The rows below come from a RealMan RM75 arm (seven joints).
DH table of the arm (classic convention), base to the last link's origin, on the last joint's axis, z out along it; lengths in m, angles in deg. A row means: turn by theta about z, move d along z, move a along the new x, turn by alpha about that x. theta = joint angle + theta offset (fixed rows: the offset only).
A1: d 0.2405  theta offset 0  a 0  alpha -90
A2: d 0  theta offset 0  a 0  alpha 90
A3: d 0.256  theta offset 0  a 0  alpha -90
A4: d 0  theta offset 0  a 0  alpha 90
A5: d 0.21  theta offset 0  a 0  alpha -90
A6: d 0  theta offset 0  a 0  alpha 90
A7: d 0.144  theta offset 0  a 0  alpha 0
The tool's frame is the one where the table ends.
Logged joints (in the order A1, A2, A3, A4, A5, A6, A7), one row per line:
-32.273, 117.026, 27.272, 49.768, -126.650, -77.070, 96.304
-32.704, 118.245, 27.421, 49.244, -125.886, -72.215, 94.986
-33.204, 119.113, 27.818, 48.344, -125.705, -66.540, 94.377
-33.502, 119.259, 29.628, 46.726, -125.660, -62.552, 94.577
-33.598, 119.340, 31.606, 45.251, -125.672, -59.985, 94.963
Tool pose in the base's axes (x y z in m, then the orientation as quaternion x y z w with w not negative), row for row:
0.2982, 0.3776, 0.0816, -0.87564, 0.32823, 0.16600, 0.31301
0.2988, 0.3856, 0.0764, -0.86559, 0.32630, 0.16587, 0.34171
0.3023, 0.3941, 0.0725, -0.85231, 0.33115, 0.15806, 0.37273
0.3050, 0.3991, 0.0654, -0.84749, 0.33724, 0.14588, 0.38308
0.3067, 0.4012, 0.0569, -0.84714, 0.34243, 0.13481, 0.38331
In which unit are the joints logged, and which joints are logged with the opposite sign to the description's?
The joints are logged in degrees. Opposite sign: A1, A3, A4.
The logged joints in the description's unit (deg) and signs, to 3 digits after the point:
32.273, 117.026, -27.272, -49.768, -126.650, -77.070, 96.304
32.704, 118.245, -27.421, -49.244, -125.886, -72.215, 94.986
33.204, 119.113, -27.818, -48.344, -125.705, -66.540, 94.377
33.502, 119.259, -29.628, -46.726, -125.660, -62.552, 94.577
33.598, 119.340, -31.606, -45.251, -125.672, -59.985, 94.963

